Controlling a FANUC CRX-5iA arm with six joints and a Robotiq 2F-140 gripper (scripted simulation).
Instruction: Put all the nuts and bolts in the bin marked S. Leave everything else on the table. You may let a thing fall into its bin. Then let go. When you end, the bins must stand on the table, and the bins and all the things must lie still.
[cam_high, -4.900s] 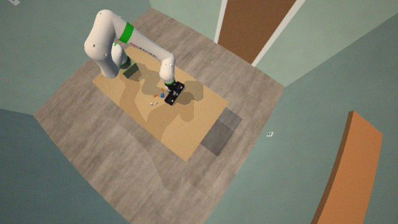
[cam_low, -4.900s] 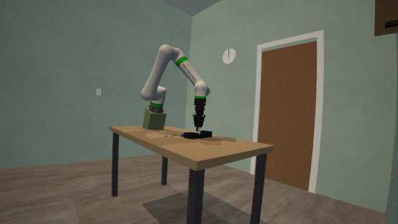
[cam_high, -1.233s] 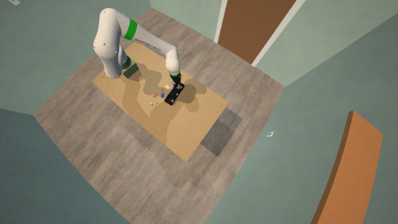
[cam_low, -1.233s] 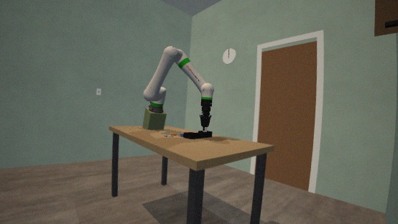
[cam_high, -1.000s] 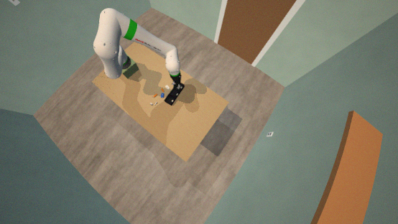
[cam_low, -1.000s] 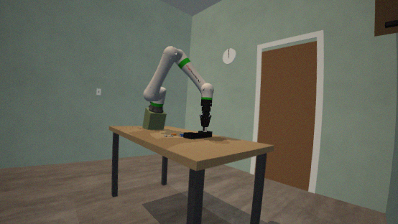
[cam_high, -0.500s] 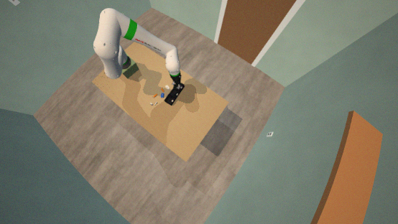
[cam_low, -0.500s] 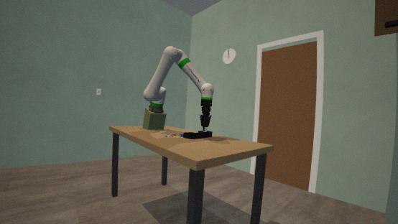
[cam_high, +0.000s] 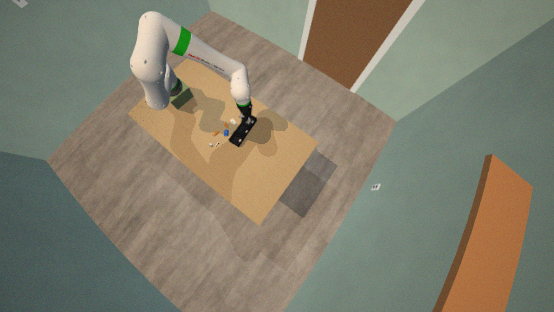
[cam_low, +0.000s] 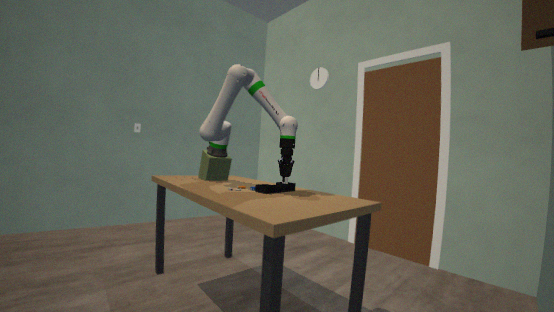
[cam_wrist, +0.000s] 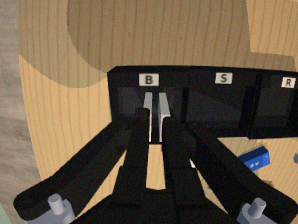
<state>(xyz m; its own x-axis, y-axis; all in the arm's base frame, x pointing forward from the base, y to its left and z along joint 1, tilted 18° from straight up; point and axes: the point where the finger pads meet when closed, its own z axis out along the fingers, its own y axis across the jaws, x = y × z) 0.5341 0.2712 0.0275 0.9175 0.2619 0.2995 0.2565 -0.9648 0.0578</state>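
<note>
Right now the grey bolt is 20 mm behind my hand, 280 mm to the right of it and 40 mm below it. From my hand the other things lie so: white piece (80 mm behind, 80 mm to the right, 40 mm below); then long black bin (20 mm ahead, 70 mm to the right, 30 mm below); then blue piece (40 mm behind, 190 mm to the right, 40 mm below).
</note>
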